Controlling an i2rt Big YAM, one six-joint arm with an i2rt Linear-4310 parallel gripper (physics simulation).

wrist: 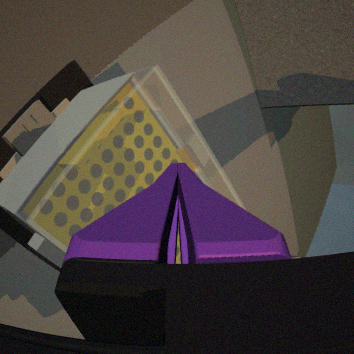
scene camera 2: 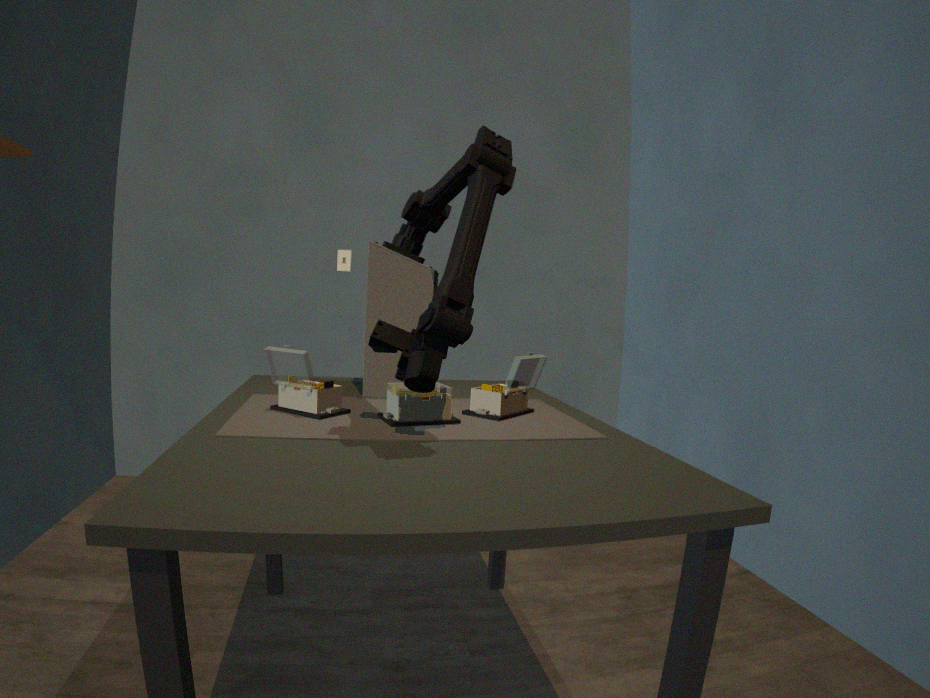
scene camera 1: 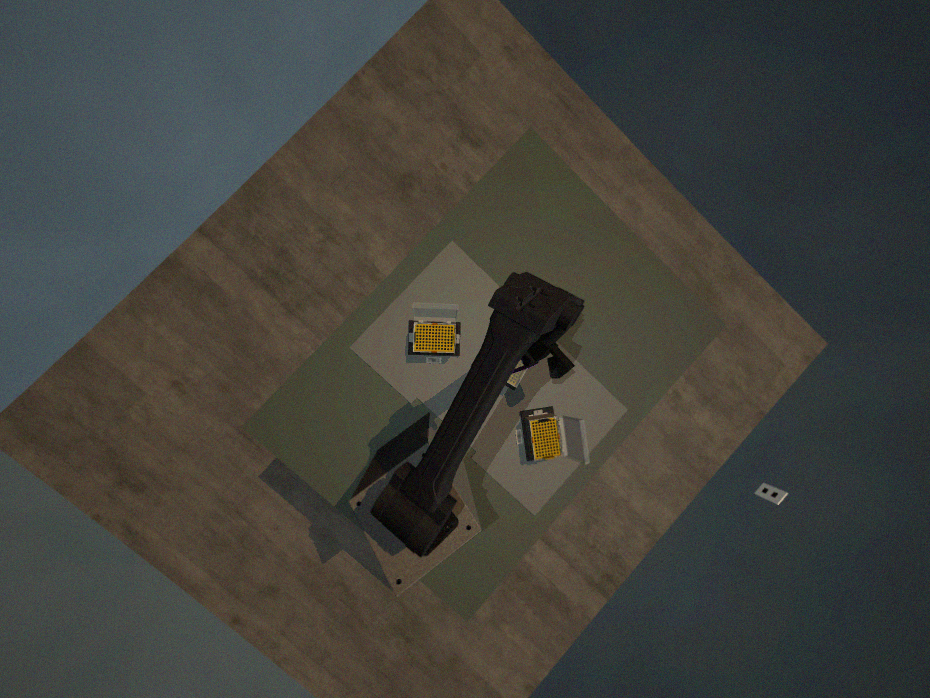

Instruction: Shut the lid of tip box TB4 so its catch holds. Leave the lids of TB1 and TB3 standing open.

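Seen in the pictures: gripper, fingertip midpoint: [wrist: 177,174]; arm's base at its link origin: [scene camera 2: 402,255] [scene camera 1: 423,512].
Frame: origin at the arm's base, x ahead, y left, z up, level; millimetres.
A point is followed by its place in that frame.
Observation:
The middle tip box [scene camera 1: 513,380] {x 335, y 0, z -302 mm} [scene camera 2: 420,409] {x 393, y 50, z -347 mm} [wrist: 62,137] {x 370, y -9, z -330 mm} has a yellow tip rack. Its clear lid [wrist: 194,126] {x 317, y 14, z -302 mm} lies low over the rack. I cannot tell whether its catch holds. My gripper [wrist: 177,174] {x 343, y 26, z -298 mm} is shut and empty, its purple fingertips over the lid near one edge; whether they touch it is unclear. In scene camera 1 the arm hides the fingers. Two other tip boxes have their lids standing open: one box [scene camera 1: 434,338] [scene camera 2: 492,402] {x 305, y 217, z -344 mm} with its lid [scene camera 1: 435,310] {x 300, y 297, z -275 mm} [scene camera 2: 527,371] {x 310, y 293, z -269 mm}, and one box [scene camera 1: 545,438] [scene camera 2: 300,398] {x 336, y -213, z -344 mm} with its lid [scene camera 1: 574,439] {x 351, y -242, z -282 mm} [scene camera 2: 289,363] {x 368, y -233, z -263 mm}. No labels are readable.
The boxes stand on a pale mat [scene camera 1: 454,262] {x 450, y 376, z -380 mm} [scene camera 2: 247,424] {x 457, y -303, z -379 mm} on the green table [scene camera 1: 540,180] {x 827, y 390, z -383 mm} [scene camera 2: 428,492] {x 812, y 45, z -382 mm}. The open boxes flank the middle one. The arm's base is mounted on a tall pale pedestal [scene camera 1: 405,565] {x -82, y -42, z 20 mm} [scene camera 2: 394,293] {x 74, y -16, z -105 mm} at the table's far end in scene camera 2.

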